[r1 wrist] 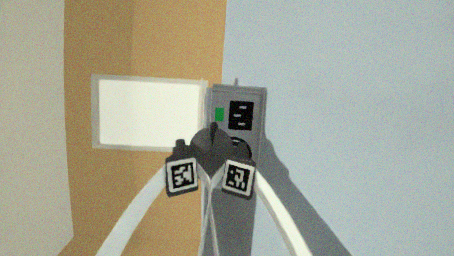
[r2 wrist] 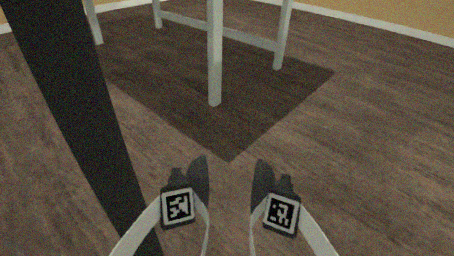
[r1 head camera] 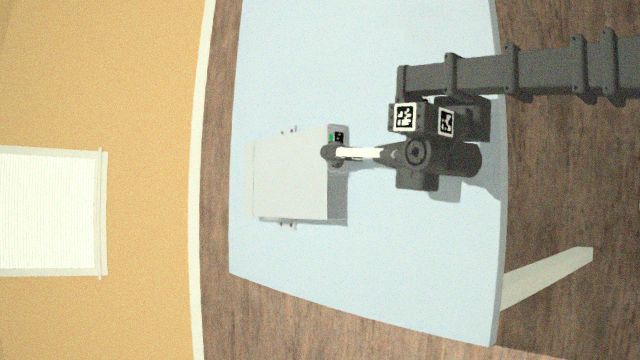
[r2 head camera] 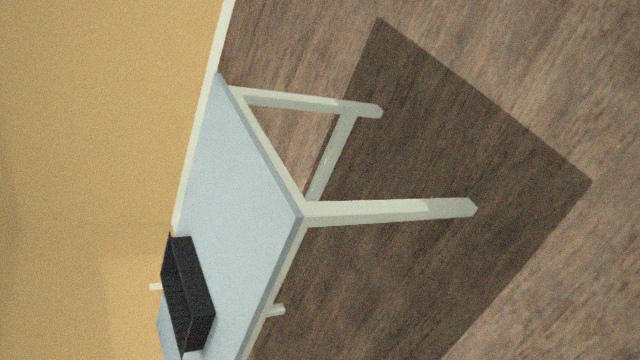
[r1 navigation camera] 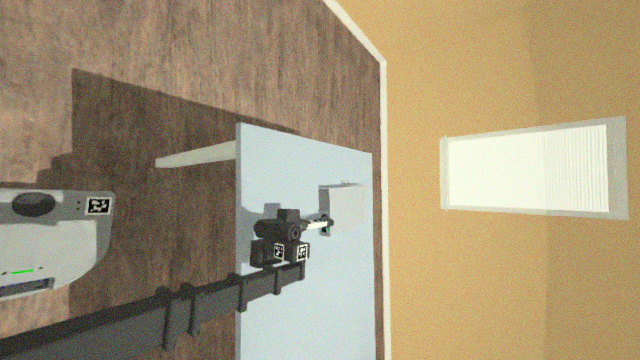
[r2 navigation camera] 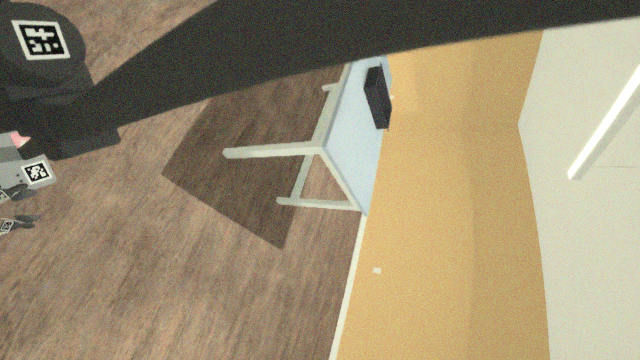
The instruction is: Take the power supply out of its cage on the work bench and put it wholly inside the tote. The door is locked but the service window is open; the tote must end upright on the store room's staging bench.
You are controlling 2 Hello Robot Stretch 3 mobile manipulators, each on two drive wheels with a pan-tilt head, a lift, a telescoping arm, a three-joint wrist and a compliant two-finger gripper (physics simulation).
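Note:
The power supply (r1 head camera: 338, 136) (r1 navigation camera: 326, 231) (r1 wrist: 219, 114) shows its grey end, with a green patch and black socket, at the mouth of the pale grey cage (r1 head camera: 290, 175) (r1 navigation camera: 345, 205) on the work bench (r1 head camera: 400, 265) (r1 navigation camera: 310, 310) (r1 wrist: 350, 75). The r1 gripper (r1 head camera: 334, 154) (r1 navigation camera: 327, 221) (r1 wrist: 213, 150) is at this end, its fingertips together around the dark handle, whose tip shows above them. The black tote (r2 head camera: 197, 280) (r2 navigation camera: 375, 95) stands upright on the staging bench (r2 head camera: 235, 200) (r2 navigation camera: 350, 135). The r2 gripper (r2 navigation camera: 31, 206) (r2 wrist: 229, 182) is open and empty, away from the bench.
A white window-like panel (r1 head camera: 47, 212) (r1 navigation camera: 525, 172) (r1 wrist: 148, 113) is in the orange wall behind the work bench. Part of a robot base (r1 navigation camera: 55, 240) shows left of that bench. A dark mast (r2 navigation camera: 300, 35) (r2 wrist: 75, 100) crosses the r2 views. A bench leg (r2 wrist: 215, 60) stands ahead of r2's gripper.

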